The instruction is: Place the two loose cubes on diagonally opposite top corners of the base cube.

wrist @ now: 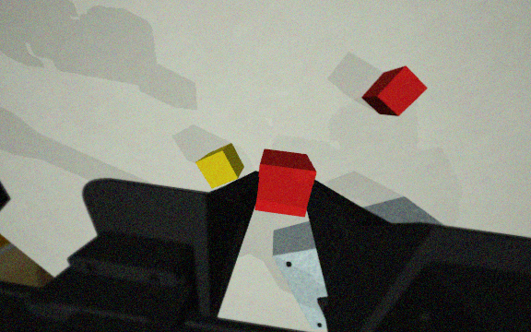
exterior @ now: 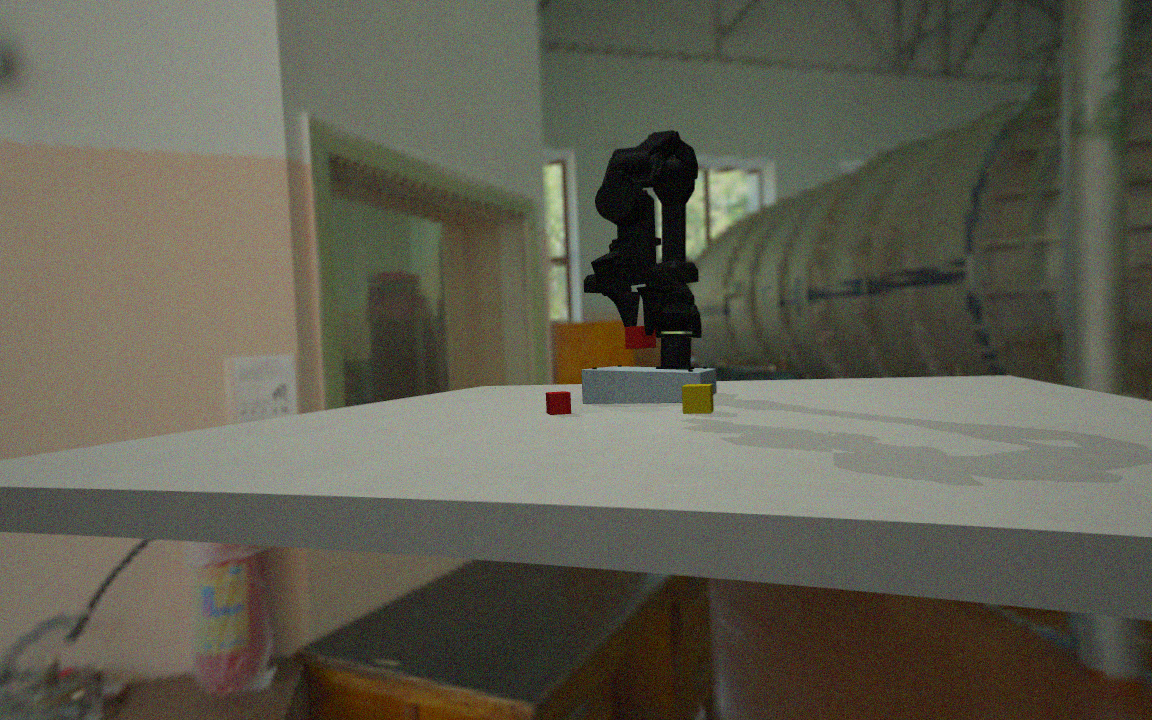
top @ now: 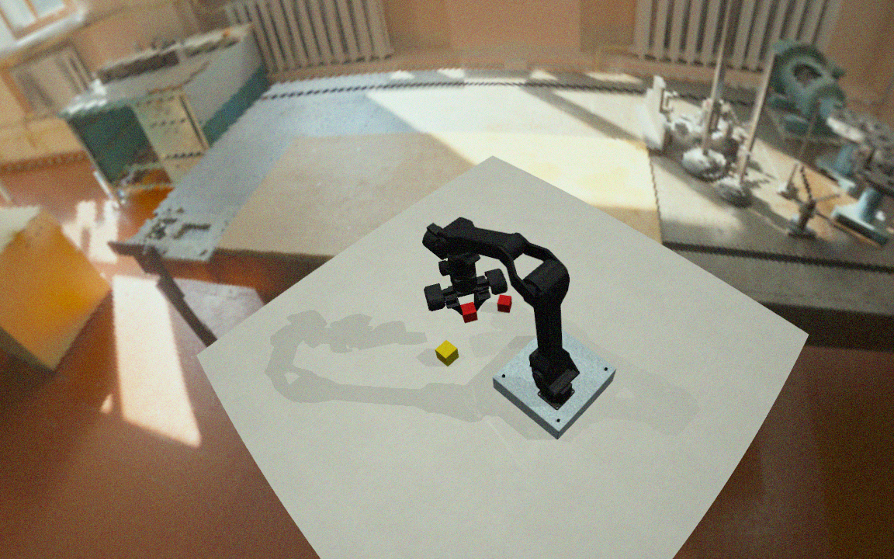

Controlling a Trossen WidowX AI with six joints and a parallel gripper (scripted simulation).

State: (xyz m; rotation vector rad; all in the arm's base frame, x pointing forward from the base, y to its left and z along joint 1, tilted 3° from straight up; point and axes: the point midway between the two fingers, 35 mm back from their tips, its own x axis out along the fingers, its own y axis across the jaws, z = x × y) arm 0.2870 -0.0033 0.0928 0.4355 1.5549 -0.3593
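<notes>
My gripper tip is 10 cm above the yellow base cube and 8 cm to the right of it.
</notes>
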